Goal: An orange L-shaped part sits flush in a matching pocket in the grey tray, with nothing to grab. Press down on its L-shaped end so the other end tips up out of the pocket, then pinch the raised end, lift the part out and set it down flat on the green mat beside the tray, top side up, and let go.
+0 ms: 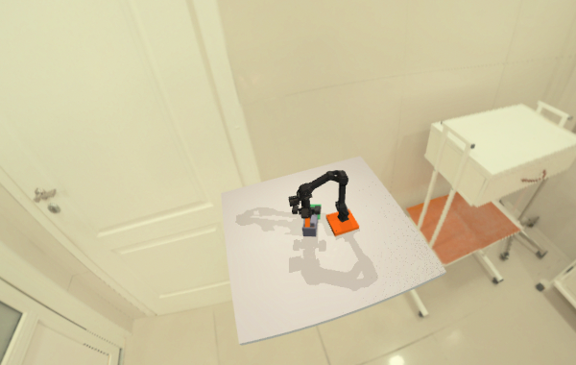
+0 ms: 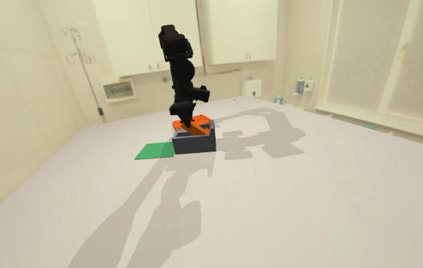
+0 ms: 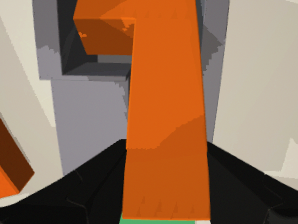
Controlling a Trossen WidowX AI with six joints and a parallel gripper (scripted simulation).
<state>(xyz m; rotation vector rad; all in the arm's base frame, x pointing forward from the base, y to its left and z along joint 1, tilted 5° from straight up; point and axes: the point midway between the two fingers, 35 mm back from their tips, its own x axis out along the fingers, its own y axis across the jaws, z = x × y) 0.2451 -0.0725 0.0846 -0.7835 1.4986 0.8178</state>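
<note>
Right now my gripper tip is 90 mm past the green mat, 120 mm to the left of it and 110 mm above it. Round my gripper tip: orange L-shaped part (40 mm to the left, 30 mm below).
</note>
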